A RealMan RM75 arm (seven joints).
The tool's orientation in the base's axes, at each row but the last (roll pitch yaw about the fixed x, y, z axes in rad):
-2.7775 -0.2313 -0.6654
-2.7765 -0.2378 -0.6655
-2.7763 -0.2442 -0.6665
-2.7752 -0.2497 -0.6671
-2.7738 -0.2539 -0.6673
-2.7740 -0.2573 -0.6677
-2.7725 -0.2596 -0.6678
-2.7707 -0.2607 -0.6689
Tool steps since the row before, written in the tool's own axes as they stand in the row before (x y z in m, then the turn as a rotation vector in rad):
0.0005 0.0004 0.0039 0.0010 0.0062 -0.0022
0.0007 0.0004 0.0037 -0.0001 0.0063 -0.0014
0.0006 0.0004 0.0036 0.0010 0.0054 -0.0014
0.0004 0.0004 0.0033 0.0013 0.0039 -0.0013
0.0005 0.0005 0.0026 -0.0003 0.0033 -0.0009
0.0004 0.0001 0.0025 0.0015 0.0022 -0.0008
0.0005 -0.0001 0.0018 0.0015 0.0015 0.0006
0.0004 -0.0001 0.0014 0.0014 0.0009 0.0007
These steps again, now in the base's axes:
0.0017 0.0000 -0.0036 -0.0033 -0.0058 0.0001
0.0018 -0.0002 -0.0033 -0.0038 -0.0051 -0.0009
0.0017 -0.0002 -0.0033 -0.0025 -0.0051 -0.0004
0.0014 -0.0001 -0.0030 -0.0015 -0.0040 0.0001
0.0012 -0.0003 -0.0024 -0.0023 -0.0025 -0.0004
0.0013 0.0000 -0.0022 -0.0003 -0.0027 0.0003
0.0012 0.0000 -0.0015 0.0006 -0.0020 -0.0007
0.0009 0.0000 -0.0011 0.0009 -0.0015 -0.0006

